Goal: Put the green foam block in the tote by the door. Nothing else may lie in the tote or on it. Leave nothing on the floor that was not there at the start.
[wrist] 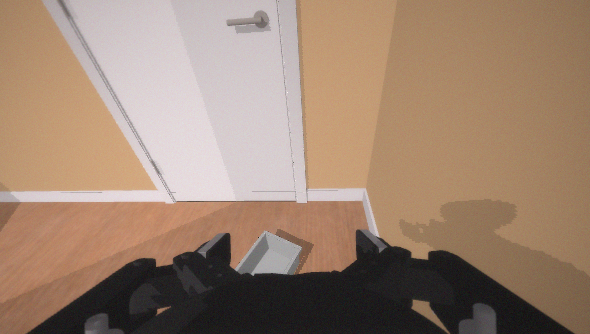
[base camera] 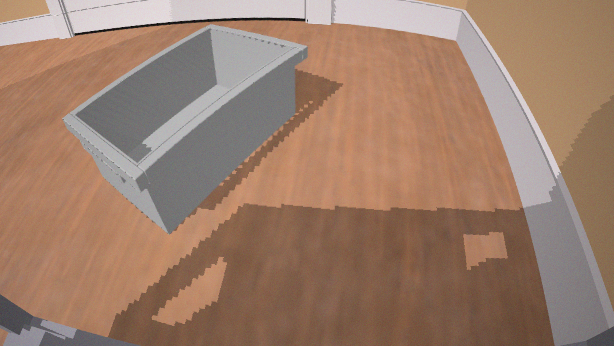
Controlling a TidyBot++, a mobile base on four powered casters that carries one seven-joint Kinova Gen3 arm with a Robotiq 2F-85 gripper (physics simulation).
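Places are measured from the arm's base along level axes (x right, y ahead, z up), in metres.
Pixels of known places: gripper, fingertip midpoint: (wrist: 293,245).
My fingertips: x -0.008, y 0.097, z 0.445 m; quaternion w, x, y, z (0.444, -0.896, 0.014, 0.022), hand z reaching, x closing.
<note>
Behind a point stands the place of what it marks.
A grey open tote (base camera: 235,115) @(x -0.099, y 0.447, z -0.316 m) (wrist: 283,255) @(x -0.110, y 0.595, z -0.392 m) stands upright on the wooden floor near the door. Its long side runs diagonally in the base camera view, and the part of its inside that shows there holds no object; the near bottom corner is partly hidden by its wall. The green foam block does not show in either view. My gripper (wrist: 293,245) @(x -0.008, y 0.097, z 0.445 m) is open with its fingers wide apart and nothing between them. In the wrist view the tote shows beyond and between the fingers, its near part hidden by the gripper's body.
A white door (wrist: 200,100) @(x -0.420, y 0.977, z 0.249 m) with a lever handle (wrist: 245,21) @(x -0.149, y 0.903, z 0.528 m) stands behind the tote. A tan wall (base camera: 545,65) @(x 0.327, y 0.504, z -0.231 m) (wrist: 480,125) @(x 0.313, y 0.346, z 0.384 m) with a white baseboard (base camera: 510,110) @(x 0.316, y 0.533, z -0.338 m) runs along the right and meets the door wall in a corner. The robot's shadow falls on the floor (base camera: 350,280) @(x 0.042, y 0.277, z -0.397 m).
</note>
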